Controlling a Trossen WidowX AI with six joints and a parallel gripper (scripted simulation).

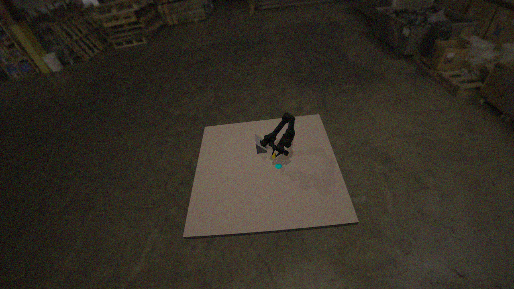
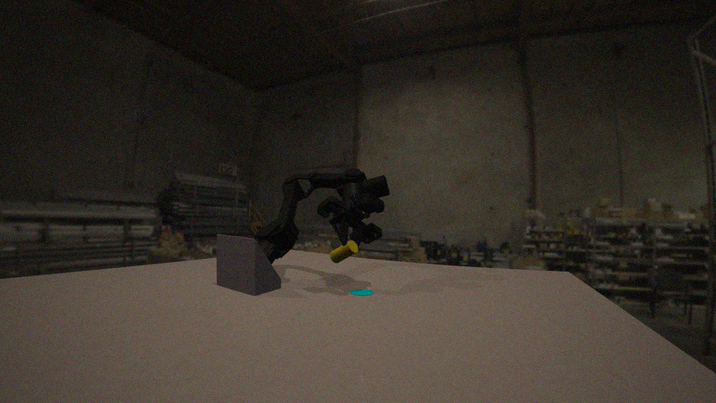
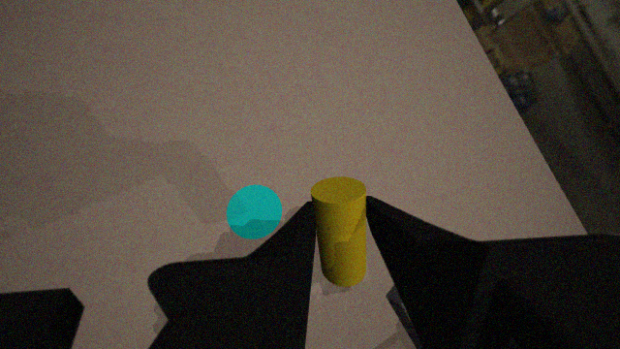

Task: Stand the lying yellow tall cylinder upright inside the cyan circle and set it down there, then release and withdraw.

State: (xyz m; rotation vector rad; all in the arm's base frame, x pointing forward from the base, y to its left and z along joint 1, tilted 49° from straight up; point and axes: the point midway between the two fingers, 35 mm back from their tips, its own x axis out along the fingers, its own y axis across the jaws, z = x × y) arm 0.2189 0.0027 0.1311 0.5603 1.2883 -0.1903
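Right now the cyan circle is 11 cm below my gripper tip, 3 cm to the left of it and 2 cm ahead of it. Round my gripper tip: yellow tall cylinder 2 cm behind, 1 cm below.
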